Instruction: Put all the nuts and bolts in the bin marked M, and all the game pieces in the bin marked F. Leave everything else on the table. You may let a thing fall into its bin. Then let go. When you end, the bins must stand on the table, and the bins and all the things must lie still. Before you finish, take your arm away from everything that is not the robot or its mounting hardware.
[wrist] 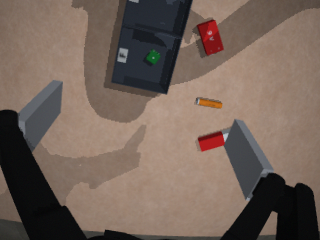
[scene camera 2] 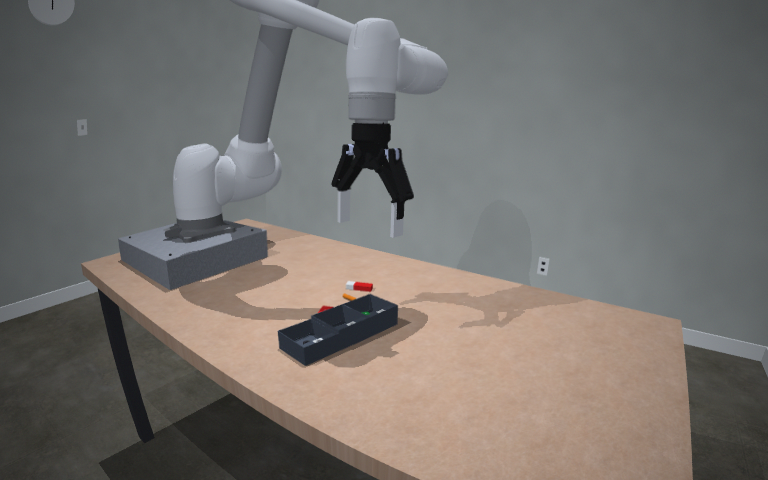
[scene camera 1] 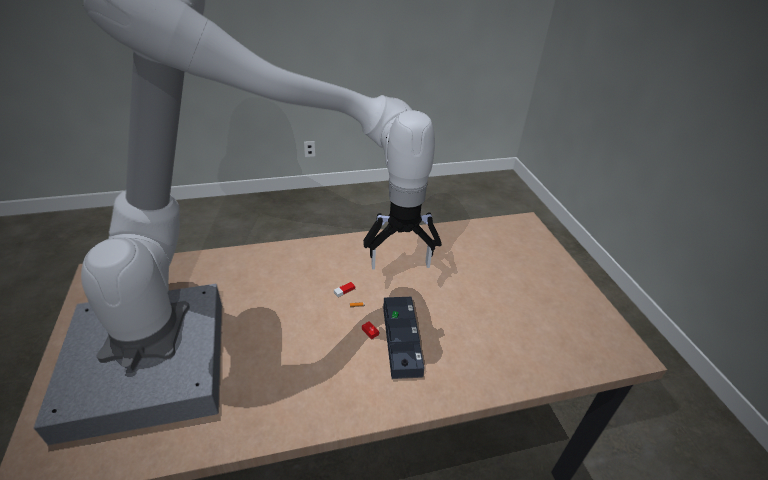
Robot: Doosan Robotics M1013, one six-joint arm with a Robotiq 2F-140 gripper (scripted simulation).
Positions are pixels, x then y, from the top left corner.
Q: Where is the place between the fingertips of my gripper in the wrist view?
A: At 147, 115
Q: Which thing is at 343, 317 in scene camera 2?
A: A dark three-compartment bin.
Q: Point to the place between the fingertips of my gripper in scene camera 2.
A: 368, 228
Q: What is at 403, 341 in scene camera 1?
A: A dark three-compartment bin.
